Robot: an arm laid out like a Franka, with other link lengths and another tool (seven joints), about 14 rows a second.
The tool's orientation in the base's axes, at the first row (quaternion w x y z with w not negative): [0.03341, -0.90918, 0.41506, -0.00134]
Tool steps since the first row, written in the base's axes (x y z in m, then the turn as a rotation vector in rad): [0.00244, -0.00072, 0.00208, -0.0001, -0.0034, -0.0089]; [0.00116, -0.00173, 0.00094, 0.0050, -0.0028, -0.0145]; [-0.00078, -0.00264, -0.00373, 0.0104, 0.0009, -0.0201]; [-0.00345, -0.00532, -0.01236, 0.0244, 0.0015, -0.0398]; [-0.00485, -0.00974, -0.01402, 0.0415, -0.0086, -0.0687]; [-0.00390, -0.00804, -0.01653, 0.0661, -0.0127, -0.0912]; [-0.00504, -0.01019, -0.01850, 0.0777, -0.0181, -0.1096]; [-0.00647, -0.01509, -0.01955, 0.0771, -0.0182, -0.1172]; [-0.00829, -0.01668, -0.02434, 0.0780, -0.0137, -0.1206]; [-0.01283, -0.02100, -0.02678, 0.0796, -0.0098, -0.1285]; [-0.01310, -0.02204, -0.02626, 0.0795, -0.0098, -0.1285]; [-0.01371, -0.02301, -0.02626, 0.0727, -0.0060, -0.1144]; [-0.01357, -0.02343, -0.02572, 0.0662, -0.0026, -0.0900]
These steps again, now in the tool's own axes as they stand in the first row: [0.00209, -0.00150, -0.00204, 0.0027, 0.0028, 0.0087]; [0.00204, 0.00020, -0.00101, 0.0058, -0.0010, 0.0145]; [0.00158, 0.00254, 0.00354, 0.0066, -0.0072, 0.0204]; [0.00207, 0.00684, 0.01191, 0.0159, -0.0169, 0.0405]; [0.00453, 0.01089, 0.01326, 0.0354, -0.0214, 0.0693]; [0.00393, 0.00922, 0.01590, 0.0552, -0.0359, 0.0922]; [0.00486, 0.01160, 0.01770, 0.0674, -0.0400, 0.1106]; [0.00764, 0.01595, 0.01841, 0.0672, -0.0390, 0.1182]; [0.00777, 0.01866, 0.02304, 0.0645, -0.0425, 0.1219]; [0.00812, 0.02506, 0.02508, 0.0628, -0.0457, 0.1300]; [0.00871, 0.02591, 0.02449, 0.0628, -0.0456, 0.1300]; [0.00905, 0.02700, 0.02442, 0.0551, -0.0439, 0.1160]; [0.00944, 0.02714, 0.02386, 0.0476, -0.0427, 0.0916]
